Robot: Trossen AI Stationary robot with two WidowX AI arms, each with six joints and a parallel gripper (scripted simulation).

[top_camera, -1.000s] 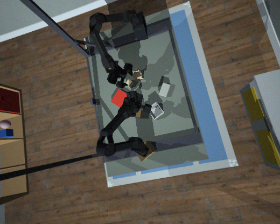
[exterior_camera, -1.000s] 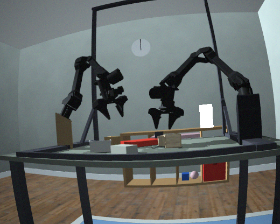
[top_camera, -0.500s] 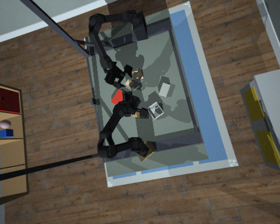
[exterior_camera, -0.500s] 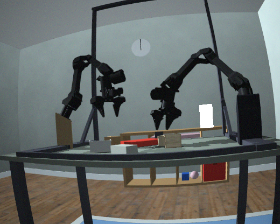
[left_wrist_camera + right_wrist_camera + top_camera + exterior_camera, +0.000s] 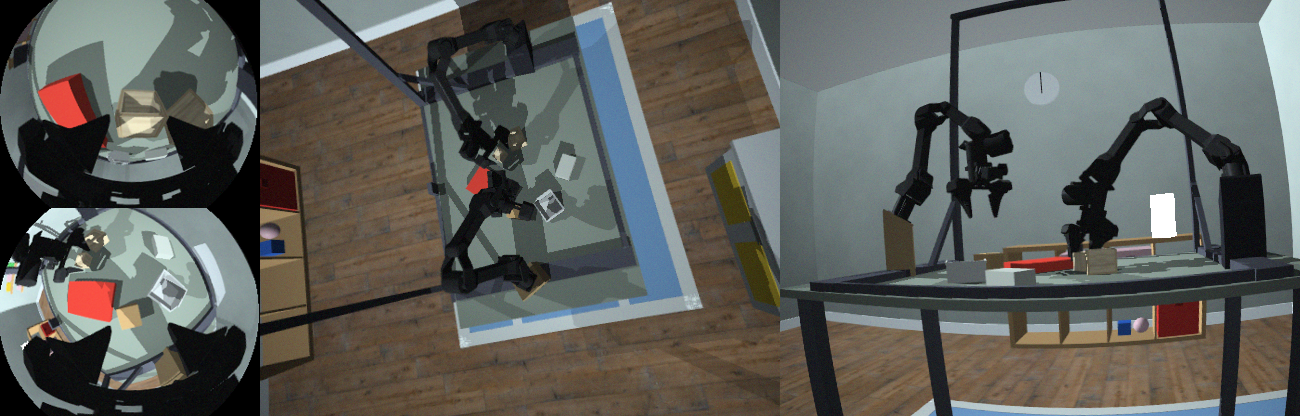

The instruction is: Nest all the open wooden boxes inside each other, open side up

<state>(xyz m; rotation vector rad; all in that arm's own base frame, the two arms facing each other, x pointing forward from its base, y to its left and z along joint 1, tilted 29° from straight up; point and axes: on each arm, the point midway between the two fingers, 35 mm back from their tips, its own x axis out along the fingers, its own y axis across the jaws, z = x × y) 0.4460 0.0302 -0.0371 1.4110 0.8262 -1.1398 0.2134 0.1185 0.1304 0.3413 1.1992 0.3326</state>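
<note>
Right now my left hand is 14 cm to the left of the flat red box, 5 cm past it and 4 cm above it. Also, from my left hand: white block: 28 cm ahead, 8 cm to the right, 4 cm below; then grey open box: 24 cm to the right, 20 cm ahead, 3 cm below.
</note>
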